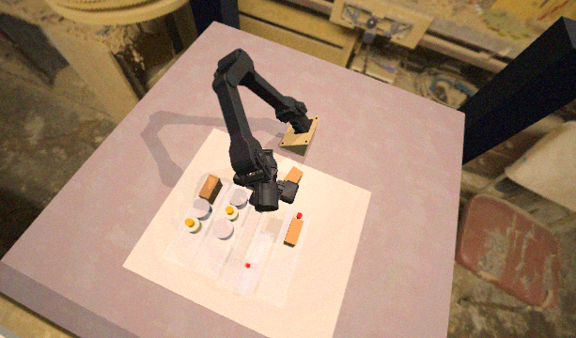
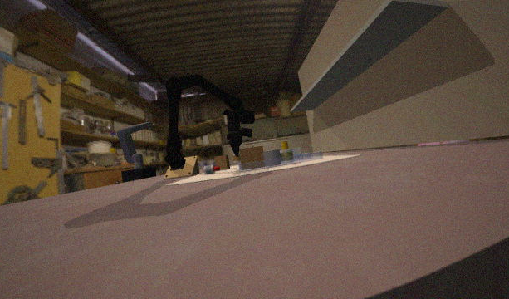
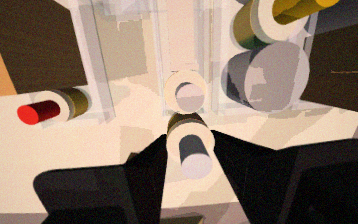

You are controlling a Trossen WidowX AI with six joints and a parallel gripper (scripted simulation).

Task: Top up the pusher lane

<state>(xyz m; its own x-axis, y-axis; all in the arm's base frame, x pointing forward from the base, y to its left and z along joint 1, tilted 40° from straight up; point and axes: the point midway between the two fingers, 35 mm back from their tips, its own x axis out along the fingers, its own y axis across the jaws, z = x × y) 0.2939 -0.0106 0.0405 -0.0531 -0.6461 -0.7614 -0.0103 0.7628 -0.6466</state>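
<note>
My gripper tip is now 10 cm short of the beige plate, 5 cm above it and 2 cm to the right of it.
</note>
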